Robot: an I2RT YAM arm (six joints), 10 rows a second.
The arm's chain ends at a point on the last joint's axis. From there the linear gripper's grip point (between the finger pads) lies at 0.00 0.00 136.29 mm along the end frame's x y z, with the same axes.
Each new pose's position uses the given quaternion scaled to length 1; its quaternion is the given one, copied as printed.
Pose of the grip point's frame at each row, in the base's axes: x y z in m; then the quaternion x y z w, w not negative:
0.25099 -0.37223 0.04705 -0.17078 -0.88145 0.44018 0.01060
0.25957 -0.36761 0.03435 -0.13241 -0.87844 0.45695 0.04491
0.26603 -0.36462 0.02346 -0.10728 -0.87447 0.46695 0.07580
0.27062 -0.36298 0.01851 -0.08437 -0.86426 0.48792 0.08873
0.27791 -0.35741 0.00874 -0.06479 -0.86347 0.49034 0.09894
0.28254 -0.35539 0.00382 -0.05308 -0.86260 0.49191 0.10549
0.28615 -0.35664 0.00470 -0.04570 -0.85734 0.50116 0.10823
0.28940 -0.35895 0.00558 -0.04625 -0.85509 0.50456 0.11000
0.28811 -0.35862 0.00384 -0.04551 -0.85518 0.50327 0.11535
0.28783 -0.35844 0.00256 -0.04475 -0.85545 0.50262 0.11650
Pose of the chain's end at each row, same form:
0.27403 -0.26696 0.13049 -0.17078 -0.88145 0.44018 0.01060
0.28682 -0.25982 0.11318 -0.13241 -0.87844 0.45695 0.04491
0.29775 -0.25553 0.09875 -0.10728 -0.87447 0.46695 0.07580
0.30274 -0.25008 0.08776 -0.08437 -0.86426 0.48792 0.08873
0.30986 -0.24375 0.07682 -0.06479 -0.86347 0.49034 0.09894
0.31446 -0.24125 0.07112 -0.05308 -0.86260 0.49191 0.10549
0.31769 -0.24087 0.06934 -0.04570 -0.85734 0.50116 0.10823
0.32140 -0.24273 0.06918 -0.04625 -0.85509 0.50456 0.11000
0.32124 -0.24274 0.06746 -0.04551 -0.85518 0.50327 0.11535
0.32113 -0.24266 0.06629 -0.04475 -0.85545 0.50262 0.11650

